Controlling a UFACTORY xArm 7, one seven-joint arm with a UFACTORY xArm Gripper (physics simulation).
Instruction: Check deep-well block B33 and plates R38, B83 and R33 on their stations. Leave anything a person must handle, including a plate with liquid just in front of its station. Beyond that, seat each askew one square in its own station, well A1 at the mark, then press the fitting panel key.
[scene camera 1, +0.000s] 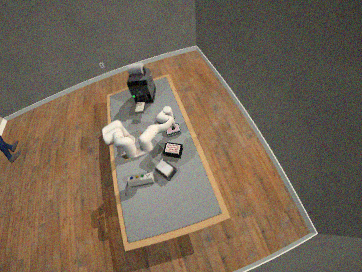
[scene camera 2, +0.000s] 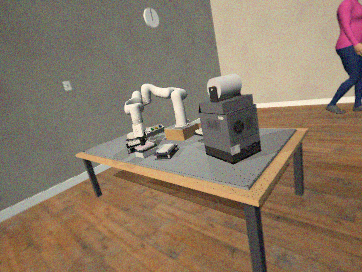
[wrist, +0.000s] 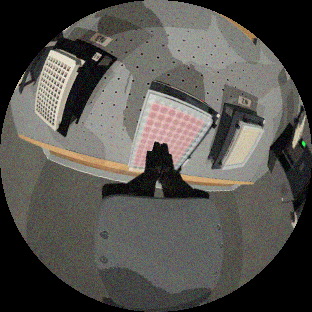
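My gripper (scene camera 1: 173, 127) (wrist: 157, 150) is shut and empty, its tips over the near part of a clear plate with pink wells (wrist: 172, 127) (scene camera 2: 145, 145). That plate lies on a dark station; contact with the fingers cannot be told. A white gridded block or plate (wrist: 55, 90) (scene camera 1: 173, 148) sits on the black station marked N3 (wrist: 90, 80). A cream plate (wrist: 243, 145) (scene camera 2: 167, 148) sits on the dark station marked N1 (wrist: 224, 137). A pale-topped plate (scene camera 1: 165, 169) lies on another station. Plate codes cannot be read, and exact seating is unclear.
The key panel (scene camera 1: 140, 179) (scene camera 2: 155, 129) stands beyond the pale-topped plate. A dark instrument (scene camera 1: 141, 85) (scene camera 2: 232, 127) with a white roll on top stands at one table end, a plate (scene camera 1: 140, 106) in front of it. A person (scene camera 1: 8, 148) (scene camera 2: 349, 55) stands away from the table.
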